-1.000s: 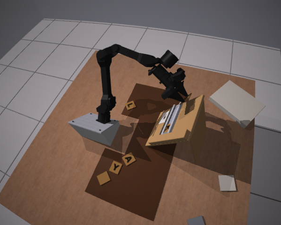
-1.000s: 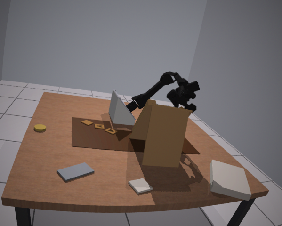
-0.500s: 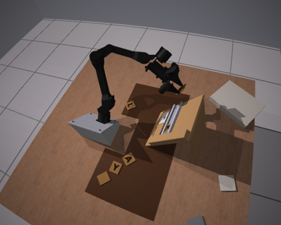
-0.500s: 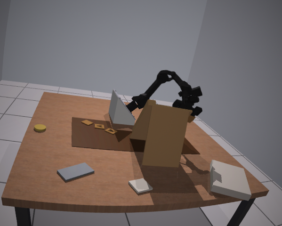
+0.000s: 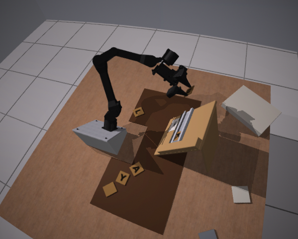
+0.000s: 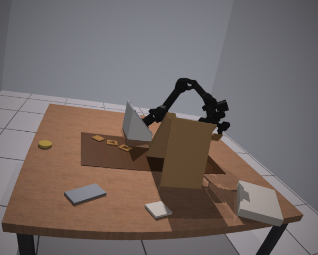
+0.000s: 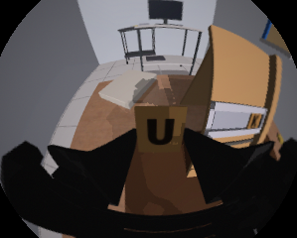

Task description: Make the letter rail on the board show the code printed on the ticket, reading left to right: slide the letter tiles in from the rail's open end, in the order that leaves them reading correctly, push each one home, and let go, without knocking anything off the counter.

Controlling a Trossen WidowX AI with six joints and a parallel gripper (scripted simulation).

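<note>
Right now the white ticket is 1 cm behind my gripper tip, 16 cm to the right of it and 11 cm below it. Also, from my gripper tip: dark brown mat (12 cm behind, 31 cm to the right, 18 cm below); small white pad (42 cm ahead, 34 cm to the right, 18 cm below); white slab (35 cm ahead, 16 cm to the left, 16 cm below).
</note>
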